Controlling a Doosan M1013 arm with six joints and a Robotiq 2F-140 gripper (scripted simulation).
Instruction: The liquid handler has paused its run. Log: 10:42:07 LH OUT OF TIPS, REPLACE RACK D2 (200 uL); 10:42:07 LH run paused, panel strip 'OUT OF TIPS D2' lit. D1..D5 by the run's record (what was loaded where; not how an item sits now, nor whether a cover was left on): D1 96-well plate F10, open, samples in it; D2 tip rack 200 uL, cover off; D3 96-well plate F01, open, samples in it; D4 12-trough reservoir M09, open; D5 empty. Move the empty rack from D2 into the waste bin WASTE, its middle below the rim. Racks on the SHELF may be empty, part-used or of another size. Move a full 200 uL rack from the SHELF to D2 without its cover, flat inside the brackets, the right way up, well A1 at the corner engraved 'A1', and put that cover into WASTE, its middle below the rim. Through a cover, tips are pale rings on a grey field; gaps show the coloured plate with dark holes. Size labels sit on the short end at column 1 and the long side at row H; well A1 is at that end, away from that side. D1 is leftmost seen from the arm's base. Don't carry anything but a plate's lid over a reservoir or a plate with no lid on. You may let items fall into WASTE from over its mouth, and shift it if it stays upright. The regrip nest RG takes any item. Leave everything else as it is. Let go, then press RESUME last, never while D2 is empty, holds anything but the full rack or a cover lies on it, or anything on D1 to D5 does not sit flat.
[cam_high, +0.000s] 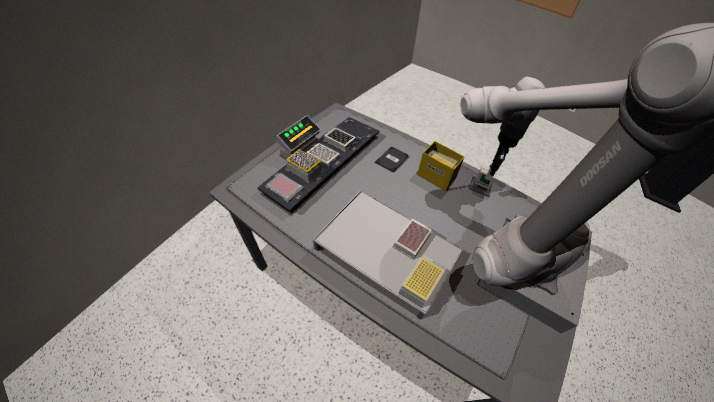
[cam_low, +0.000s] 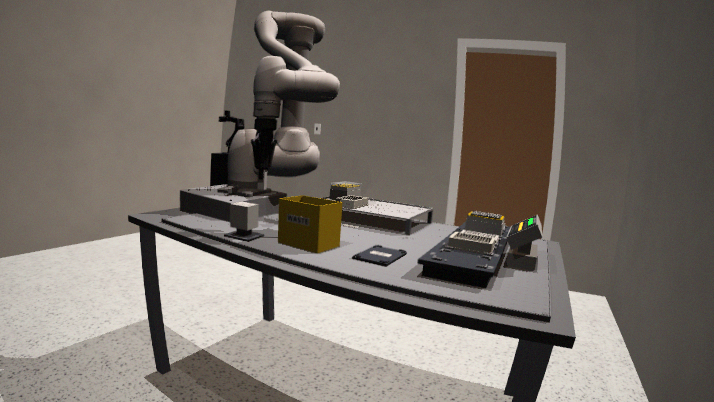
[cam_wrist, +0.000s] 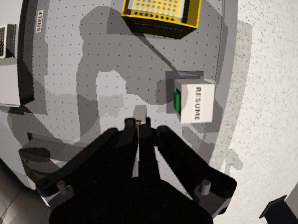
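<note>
My hand is 11 cm above the resume button box and 7 cm to the left of it. The rest, counted from my hand: red rack 37 cm to the left, 19 cm ahead, 10 cm below; then yellow waste bin 21 cm ahead, 13 cm below, 5 cm to the right; then regrip nest 43 cm ahead, 17 cm below, 5 cm to the right.
</note>
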